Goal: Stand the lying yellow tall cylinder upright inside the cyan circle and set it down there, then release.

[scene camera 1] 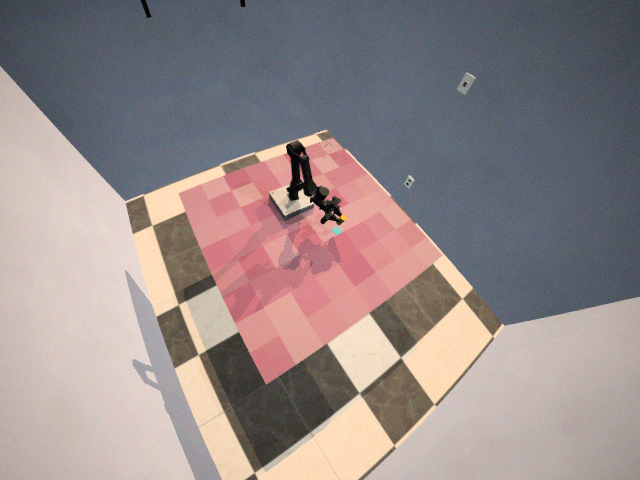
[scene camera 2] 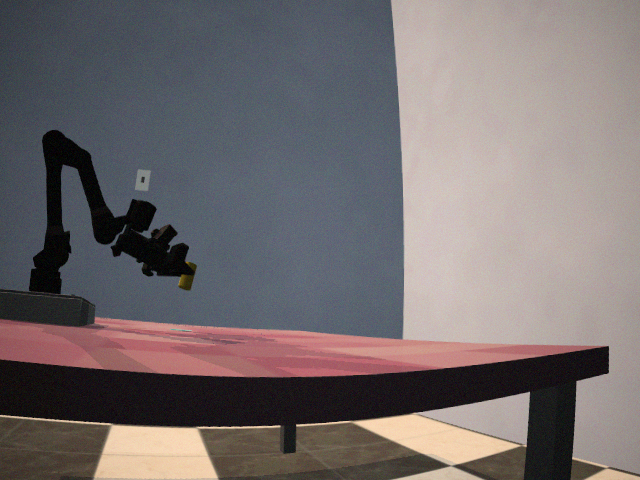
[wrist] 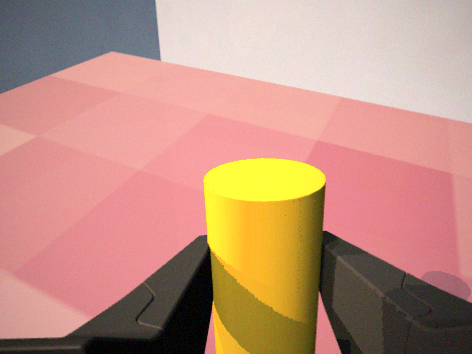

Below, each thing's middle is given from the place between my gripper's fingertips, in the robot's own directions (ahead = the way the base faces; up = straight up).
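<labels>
There is the yellow tall cylinder (wrist: 264,216), and my hand is 1 cm above it and 1 cm past it.
</labels>
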